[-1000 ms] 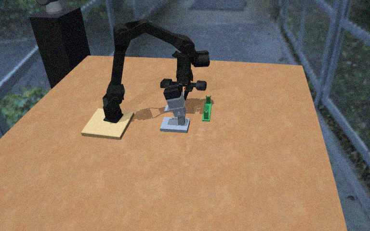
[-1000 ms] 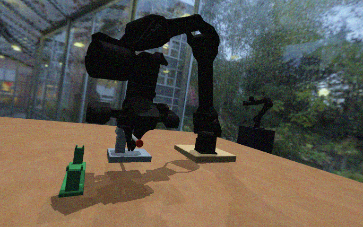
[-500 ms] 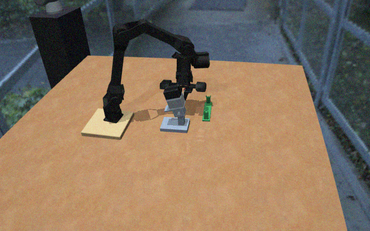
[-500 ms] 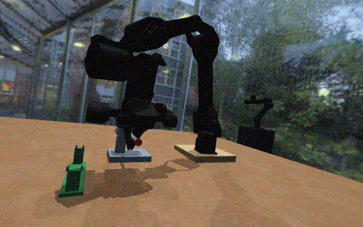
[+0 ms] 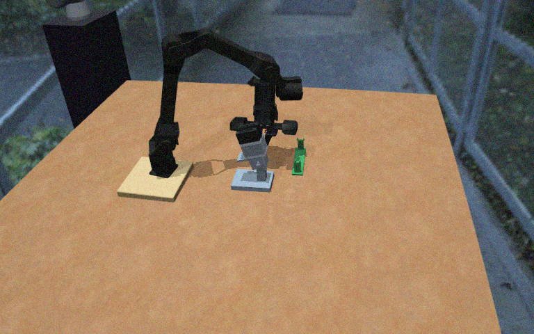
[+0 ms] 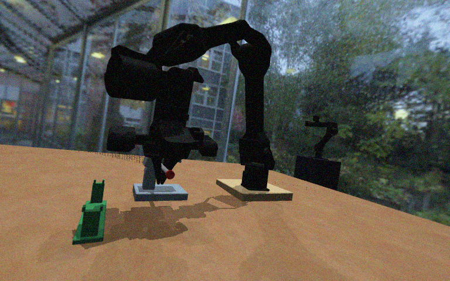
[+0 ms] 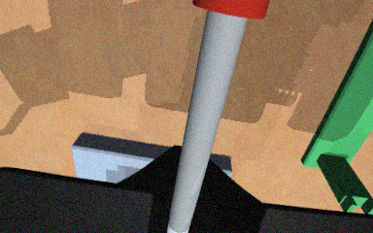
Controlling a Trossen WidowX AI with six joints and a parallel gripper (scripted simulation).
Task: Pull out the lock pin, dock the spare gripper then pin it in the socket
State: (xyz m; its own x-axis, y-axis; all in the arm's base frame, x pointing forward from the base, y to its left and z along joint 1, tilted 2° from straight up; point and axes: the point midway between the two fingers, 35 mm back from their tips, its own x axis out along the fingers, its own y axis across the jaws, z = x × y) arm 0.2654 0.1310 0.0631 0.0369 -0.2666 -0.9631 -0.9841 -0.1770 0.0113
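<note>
Right now the socket is 80 mm to the right of my gripper tip. Round my gripper tip: spare gripper 80 mm to the right, 80 mm above; then green cradle 90 mm ahead, 60 mm to the left, 20 mm below.
</note>
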